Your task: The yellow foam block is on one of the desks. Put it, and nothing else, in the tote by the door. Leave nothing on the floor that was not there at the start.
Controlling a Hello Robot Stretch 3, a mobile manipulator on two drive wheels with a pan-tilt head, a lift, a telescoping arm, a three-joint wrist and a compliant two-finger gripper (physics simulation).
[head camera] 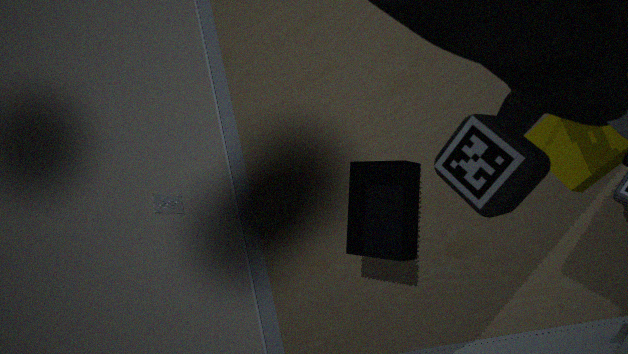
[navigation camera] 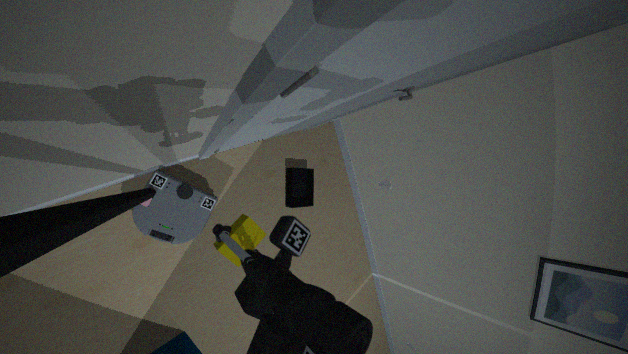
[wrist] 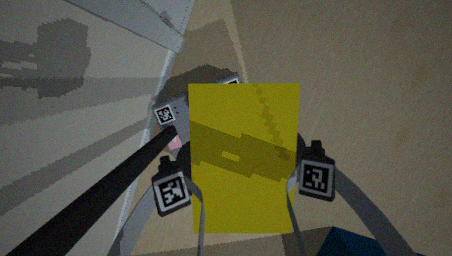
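Where they show: gripper, between the fingertips: (head camera: 610, 127) (navigation camera: 234, 239); robot's base, origin of its link: (navigation camera: 184, 191).
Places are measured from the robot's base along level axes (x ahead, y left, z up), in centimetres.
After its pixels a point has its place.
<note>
The yellow foam block (head camera: 565, 150) {x 1.4, y -13.4, z 86.3 cm} (navigation camera: 250, 230) {x 1.7, y -13.1, z 86.3 cm} (wrist: 240, 110) is between the two fingers of my gripper (navigation camera: 237, 237) {x -2.1, y -12.3, z 81.3 cm} (wrist: 239, 153) {x -2.1, y -12.3, z 81.3 cm}, which is shut on it. Block and gripper are held above the floor, beside the base. A black box-shaped container (head camera: 382, 210) {x 39.1, y -71.7, z 0.4 cm} (navigation camera: 299, 187) {x 38.4, y -71.9, z 0.4 cm} stands on the floor near the wall and door (navigation camera: 350, 60) {x 30.9, y -6.4, z 108.0 cm}. A dark blue box (navigation camera: 180, 345) {x -81.4, y -33.9, z 10.1 cm} (wrist: 345, 242) shows in part at the lower edge of the navigation and wrist views. I cannot tell for certain which of them is the tote.
My grey base (navigation camera: 175, 215) {x -12.1, y -1.4, z 16.0 cm} (wrist: 181, 116) stands close to the wall at the left, with the black mast (navigation camera: 75, 215) {x -4.7, y 12.4, z 91.1 cm} (wrist: 100, 192) rising from it. A framed picture (navigation camera: 575, 300) {x 20.2, y -182.3, z 159.1 cm} hangs on the right wall. A white baseboard (head camera: 225, 125) {x 44.6, y -155.6, z 6.6 cm} (navigation camera: 357, 200) {x 57.1, y -141.2, z 4.6 cm} runs along the floor edge.
</note>
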